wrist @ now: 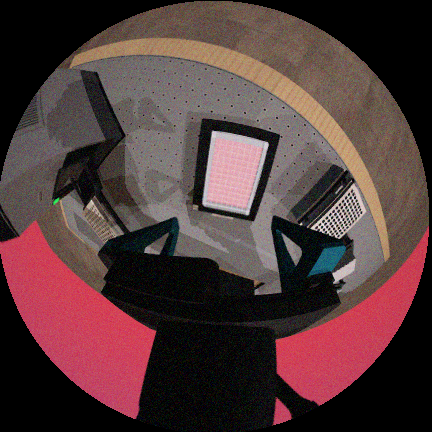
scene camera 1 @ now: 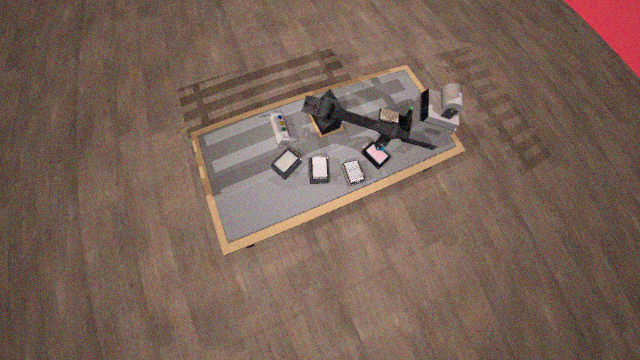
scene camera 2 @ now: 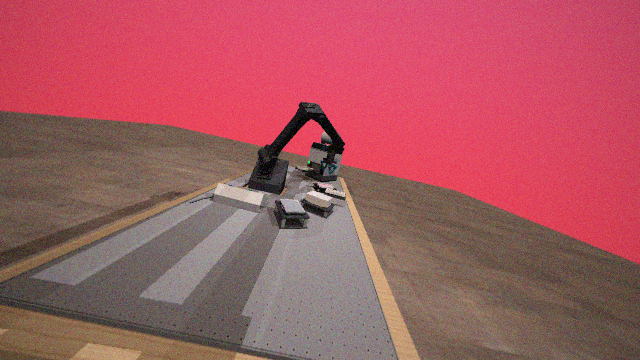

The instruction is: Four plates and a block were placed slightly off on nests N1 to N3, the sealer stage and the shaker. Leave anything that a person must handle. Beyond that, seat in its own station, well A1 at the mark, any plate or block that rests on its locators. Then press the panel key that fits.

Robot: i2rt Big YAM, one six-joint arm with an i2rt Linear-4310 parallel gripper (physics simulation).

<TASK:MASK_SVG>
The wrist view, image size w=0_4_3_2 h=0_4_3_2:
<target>gripper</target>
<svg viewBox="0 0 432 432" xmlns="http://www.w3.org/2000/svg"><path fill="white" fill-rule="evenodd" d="M343 242L337 237L273 215L270 227L281 292L256 295L219 295L219 266L216 261L206 257L173 255L179 231L176 216L109 238L97 252L98 257L108 269L103 277L106 283L100 293L130 317L148 328L156 330L140 391L137 420L184 432L242 432L273 425L276 399L275 339L290 336L328 314L341 303L333 284L334 277L331 270L345 251ZM281 233L301 248L301 256L296 266L286 248ZM168 232L159 254L144 253L146 246Z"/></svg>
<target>pink-topped plate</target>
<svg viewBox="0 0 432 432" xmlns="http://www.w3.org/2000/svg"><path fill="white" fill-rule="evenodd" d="M212 130L202 205L248 215L263 167L268 142L239 134Z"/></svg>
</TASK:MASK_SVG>
